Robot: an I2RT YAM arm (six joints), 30 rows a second.
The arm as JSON. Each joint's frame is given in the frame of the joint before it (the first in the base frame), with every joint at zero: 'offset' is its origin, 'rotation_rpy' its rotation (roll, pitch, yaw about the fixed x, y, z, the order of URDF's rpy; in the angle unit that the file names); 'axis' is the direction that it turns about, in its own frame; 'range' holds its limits. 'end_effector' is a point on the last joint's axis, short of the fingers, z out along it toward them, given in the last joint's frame.
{
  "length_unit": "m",
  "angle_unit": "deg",
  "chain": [
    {
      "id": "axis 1",
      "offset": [
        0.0,
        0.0,
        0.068
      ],
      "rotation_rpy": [
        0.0,
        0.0,
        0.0
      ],
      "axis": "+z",
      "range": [
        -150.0,
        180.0
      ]
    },
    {
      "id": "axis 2",
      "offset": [
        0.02,
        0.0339,
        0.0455
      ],
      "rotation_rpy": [
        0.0,
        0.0,
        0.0
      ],
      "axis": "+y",
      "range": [
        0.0,
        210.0
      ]
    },
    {
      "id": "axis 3",
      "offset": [
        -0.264,
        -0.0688,
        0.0
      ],
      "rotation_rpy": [
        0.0,
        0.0,
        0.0
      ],
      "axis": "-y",
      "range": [
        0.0,
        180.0
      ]
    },
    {
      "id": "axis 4",
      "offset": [
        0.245,
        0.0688,
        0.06
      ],
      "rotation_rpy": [
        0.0,
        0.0,
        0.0
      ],
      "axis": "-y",
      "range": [
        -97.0,
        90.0
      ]
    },
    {
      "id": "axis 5",
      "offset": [
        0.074,
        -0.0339,
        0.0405
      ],
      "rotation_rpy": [
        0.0,
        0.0,
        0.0
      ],
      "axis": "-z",
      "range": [
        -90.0,
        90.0
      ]
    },
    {
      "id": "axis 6",
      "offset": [
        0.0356,
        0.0,
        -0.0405
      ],
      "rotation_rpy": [
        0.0,
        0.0,
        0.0
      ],
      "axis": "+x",
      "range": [
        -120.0,
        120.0
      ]
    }
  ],
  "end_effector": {
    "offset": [
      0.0,
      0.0,
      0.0
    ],
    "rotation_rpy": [
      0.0,
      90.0,
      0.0
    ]
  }
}
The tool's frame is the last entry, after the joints.
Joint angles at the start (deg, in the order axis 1, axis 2, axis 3, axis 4, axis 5, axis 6): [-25.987 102.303 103.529 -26.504 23.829 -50.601]
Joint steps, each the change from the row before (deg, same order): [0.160 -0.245 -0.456 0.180 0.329 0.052]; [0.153 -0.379 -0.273 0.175 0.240 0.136]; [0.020 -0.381 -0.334 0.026 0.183 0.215]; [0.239 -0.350 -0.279 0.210 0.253 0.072]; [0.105 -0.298 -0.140 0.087 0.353 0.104]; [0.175 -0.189 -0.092 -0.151 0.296 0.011]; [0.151 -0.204 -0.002 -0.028 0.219 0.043]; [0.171 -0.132 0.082 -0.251 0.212 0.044]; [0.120 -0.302 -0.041 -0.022 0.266 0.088]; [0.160 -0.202 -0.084 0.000 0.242 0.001]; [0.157 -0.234 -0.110 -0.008 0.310 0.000]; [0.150 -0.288 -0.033 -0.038 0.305 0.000]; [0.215 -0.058 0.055 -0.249 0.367 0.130]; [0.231 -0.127 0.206 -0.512 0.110 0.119]
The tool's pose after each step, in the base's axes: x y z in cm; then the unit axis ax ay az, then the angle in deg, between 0 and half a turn. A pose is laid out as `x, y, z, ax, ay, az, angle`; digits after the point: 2 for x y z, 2 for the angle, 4 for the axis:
36.75, -19.40, 39.05, -0.0708, 0.8716, -0.4850, 144.86
36.64, -19.25, 39.18, -0.0690, 0.8707, -0.4869, 144.65
36.49, -19.17, 39.25, -0.0664, 0.8706, -0.4875, 144.60
36.43, -18.96, 39.36, -0.0657, 0.8696, -0.4894, 144.39
36.32, -18.85, 39.50, -0.0633, 0.8685, -0.4917, 144.32
36.28, -18.71, 39.55, -0.0631, 0.8681, -0.4923, 144.46
36.22, -18.58, 39.68, -0.0624, 0.8674, -0.4937, 144.37
36.19, -18.44, 39.78, -0.0624, 0.8672, -0.4940, 144.42
36.08, -18.32, 39.96, -0.0606, 0.8663, -0.4959, 144.30
36.03, -18.19, 40.05, -0.0602, 0.8656, -0.4971, 144.28
35.96, -18.05, 40.14, -0.0595, 0.8647, -0.4987, 144.31
35.86, -17.91, 40.31, -0.0585, 0.8636, -0.5007, 144.26
35.86, -17.77, 40.34, -0.0576, 0.8635, -0.5010, 144.42
35.83, -17.58, 40.46, -0.0584, 0.8641, -0.4999, 144.45

